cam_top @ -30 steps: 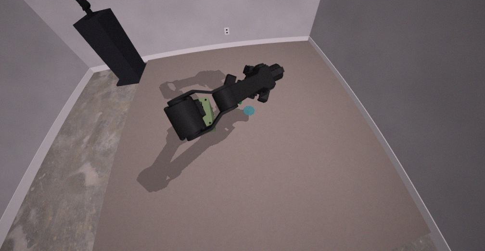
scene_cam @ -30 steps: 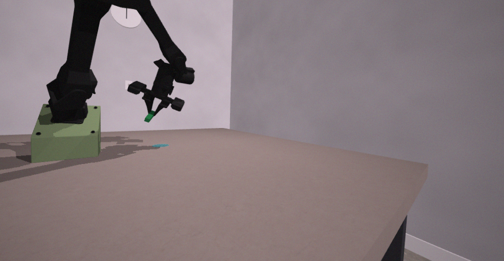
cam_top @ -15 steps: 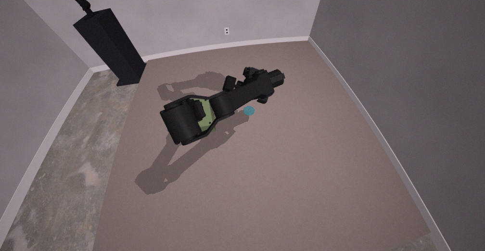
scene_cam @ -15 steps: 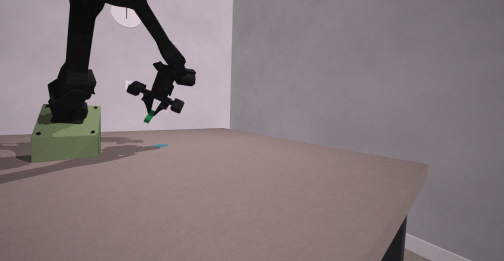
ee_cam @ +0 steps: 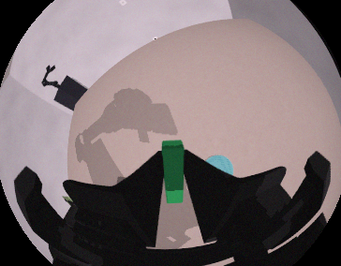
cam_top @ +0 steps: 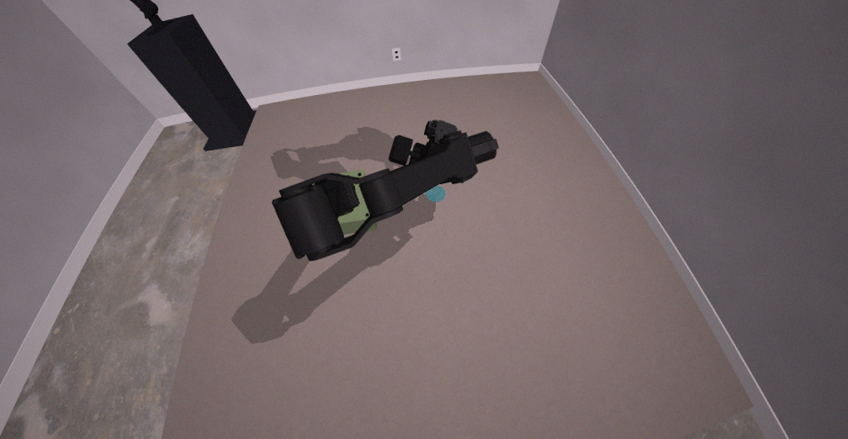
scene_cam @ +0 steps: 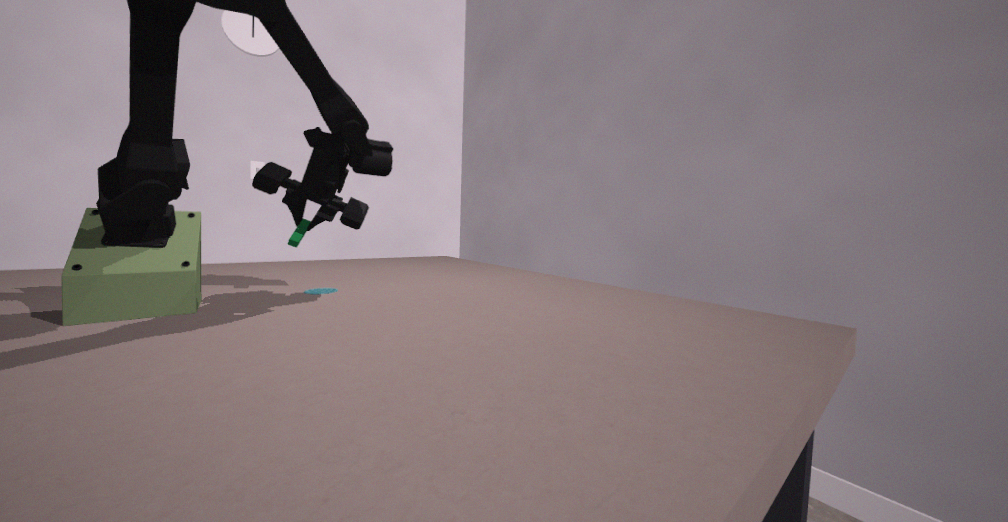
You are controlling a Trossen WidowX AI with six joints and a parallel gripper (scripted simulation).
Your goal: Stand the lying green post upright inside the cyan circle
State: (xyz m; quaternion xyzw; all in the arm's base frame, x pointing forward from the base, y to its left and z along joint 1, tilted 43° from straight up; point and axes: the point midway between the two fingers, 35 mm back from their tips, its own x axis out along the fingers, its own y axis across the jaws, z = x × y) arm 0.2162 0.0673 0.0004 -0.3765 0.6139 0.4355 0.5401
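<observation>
The cyan circle lies 150 mm below my hand and 20 mm ahead of it. Round my hand: green post 30 mm below, 10 mm to the left, 10 mm behind.
</observation>
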